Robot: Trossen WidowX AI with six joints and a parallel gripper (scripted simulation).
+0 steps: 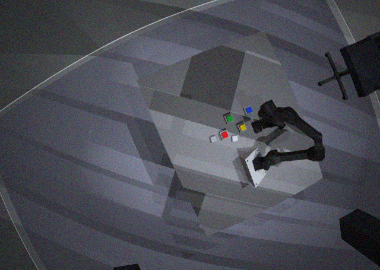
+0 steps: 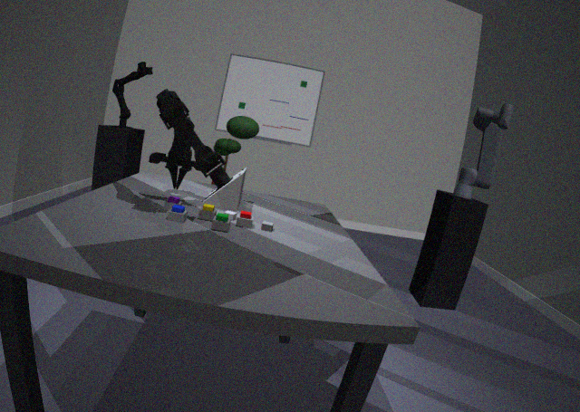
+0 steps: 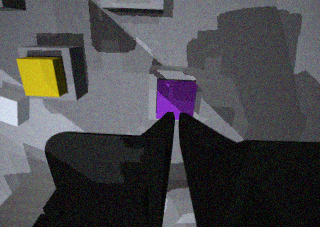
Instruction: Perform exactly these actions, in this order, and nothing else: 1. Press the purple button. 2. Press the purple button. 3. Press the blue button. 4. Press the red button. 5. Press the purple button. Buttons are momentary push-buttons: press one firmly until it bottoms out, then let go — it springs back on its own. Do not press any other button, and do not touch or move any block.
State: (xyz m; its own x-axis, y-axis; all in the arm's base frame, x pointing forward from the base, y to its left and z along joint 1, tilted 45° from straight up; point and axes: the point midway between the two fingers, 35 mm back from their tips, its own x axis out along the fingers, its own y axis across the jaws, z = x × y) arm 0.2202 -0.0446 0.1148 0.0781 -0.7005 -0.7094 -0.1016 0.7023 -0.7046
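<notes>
My gripper tip is 40 mm above the purple button. Round my gripper tip: green button (80 mm ahead, 180 mm to the left, 40 mm below); blue button (90 mm ahead, 50 mm to the left, 40 mm below); yellow button (120 mm to the left, 40 mm below).
</notes>
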